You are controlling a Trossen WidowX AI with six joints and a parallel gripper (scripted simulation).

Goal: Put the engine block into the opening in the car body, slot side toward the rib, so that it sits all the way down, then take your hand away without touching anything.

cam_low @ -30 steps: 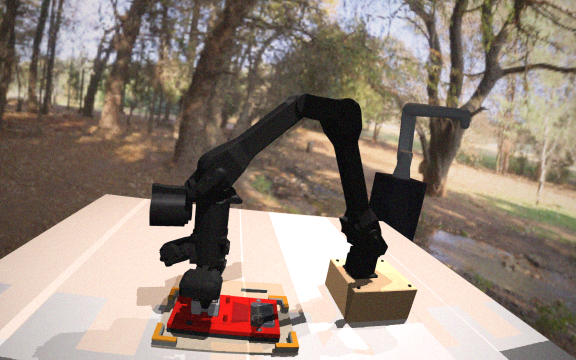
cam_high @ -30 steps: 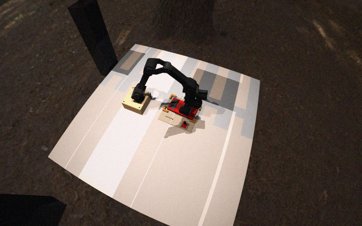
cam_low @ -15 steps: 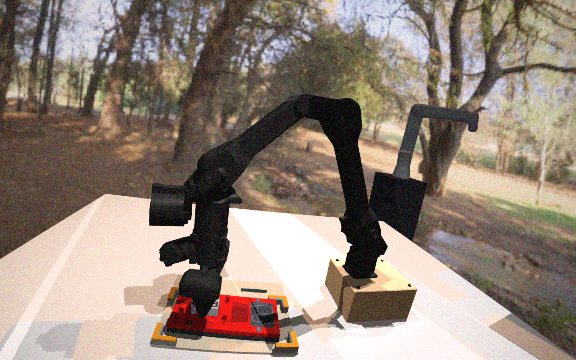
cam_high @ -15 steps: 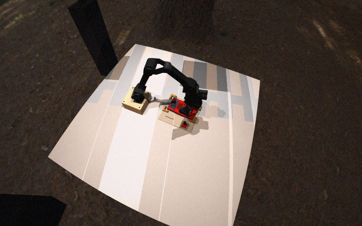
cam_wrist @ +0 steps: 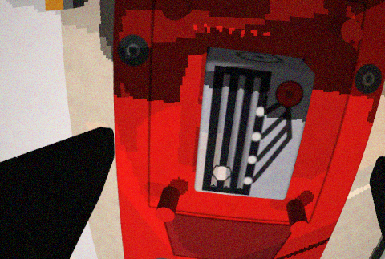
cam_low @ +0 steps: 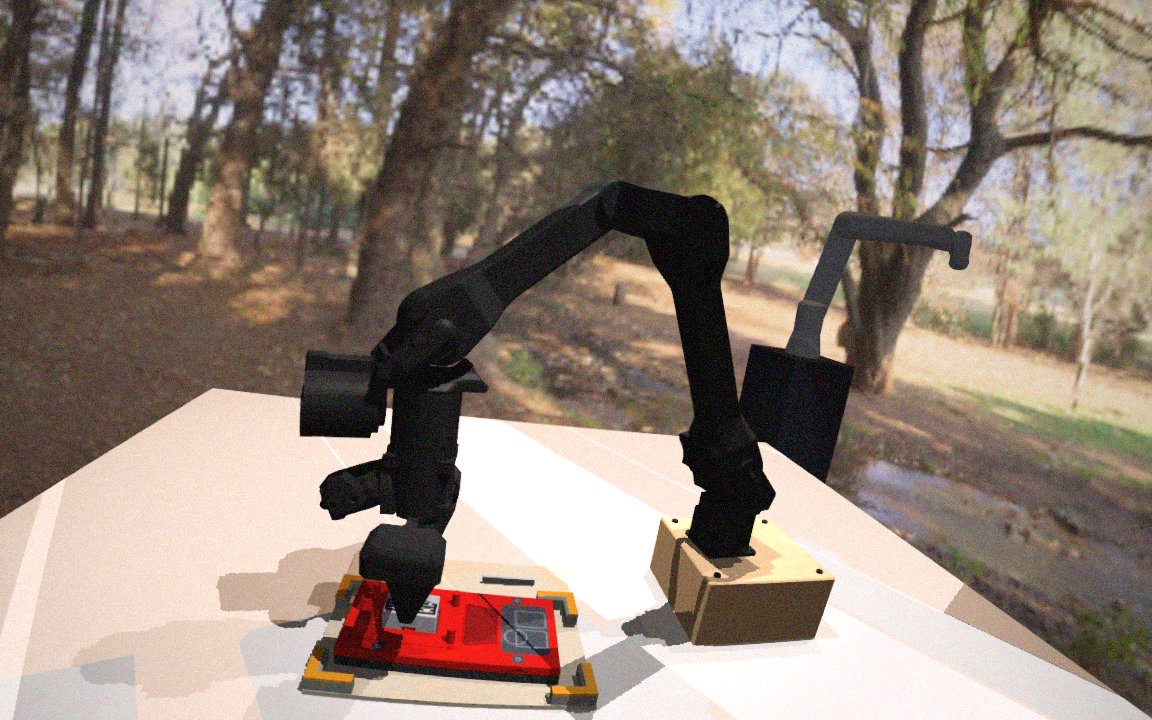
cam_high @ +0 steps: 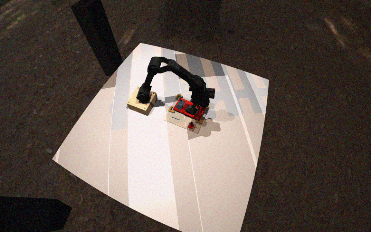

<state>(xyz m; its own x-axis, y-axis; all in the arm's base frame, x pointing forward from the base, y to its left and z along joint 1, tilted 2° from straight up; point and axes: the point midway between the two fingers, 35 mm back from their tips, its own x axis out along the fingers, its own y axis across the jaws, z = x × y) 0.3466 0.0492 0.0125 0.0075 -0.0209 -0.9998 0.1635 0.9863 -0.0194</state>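
Now: gripper tip 30 mm above the grey engine block.
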